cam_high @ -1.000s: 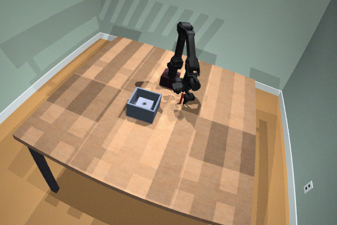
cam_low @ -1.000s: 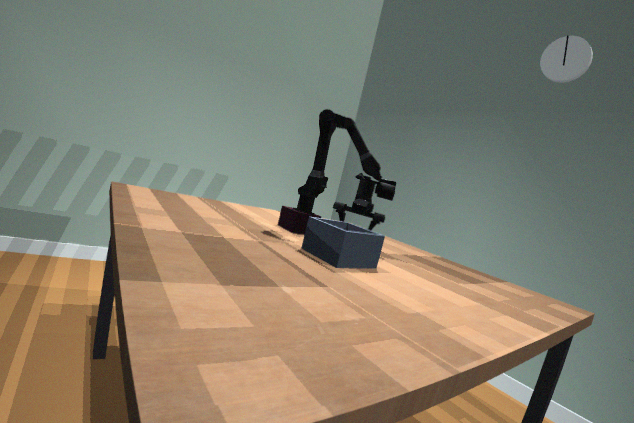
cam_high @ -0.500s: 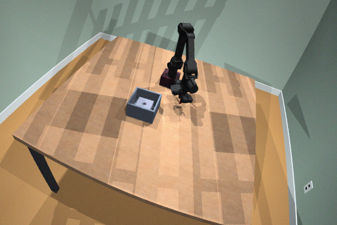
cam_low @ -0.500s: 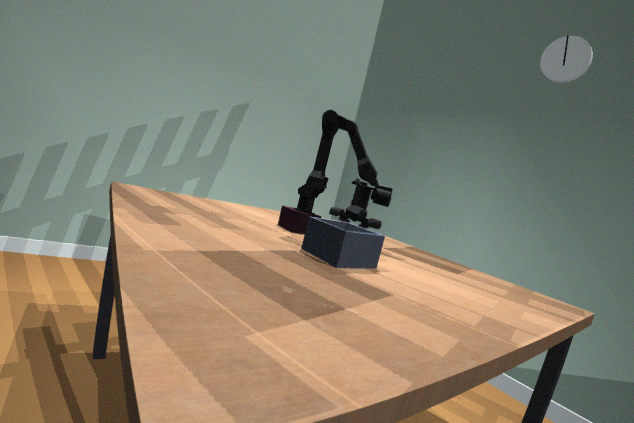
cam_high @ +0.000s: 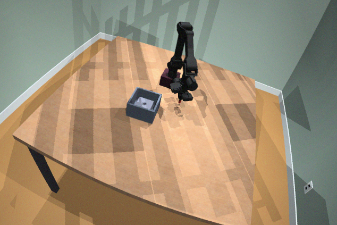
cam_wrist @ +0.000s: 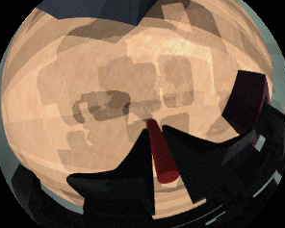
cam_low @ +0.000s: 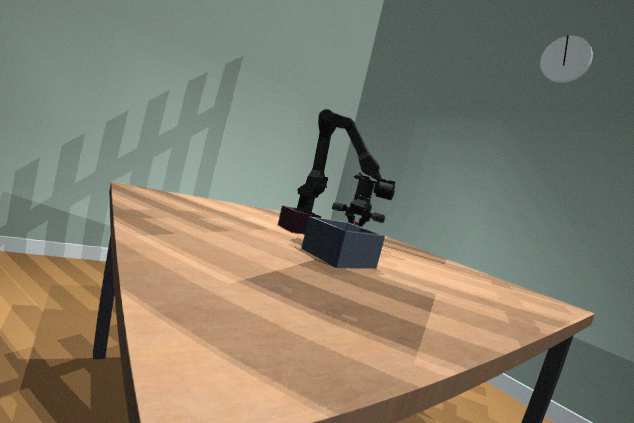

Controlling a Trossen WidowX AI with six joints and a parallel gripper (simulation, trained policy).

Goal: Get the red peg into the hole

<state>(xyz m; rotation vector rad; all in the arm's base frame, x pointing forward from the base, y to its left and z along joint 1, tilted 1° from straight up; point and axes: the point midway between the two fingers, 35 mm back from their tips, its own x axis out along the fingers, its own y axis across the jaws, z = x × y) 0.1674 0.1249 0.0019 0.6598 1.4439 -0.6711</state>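
My gripper tip is 17 cm short of the plate and 16 cm to the left of it. From my gripper tip the other things lie so: red peg 1 cm to the left, 1 cm above; box 17 cm ahead, 16 cm to the right, 2 cm below.
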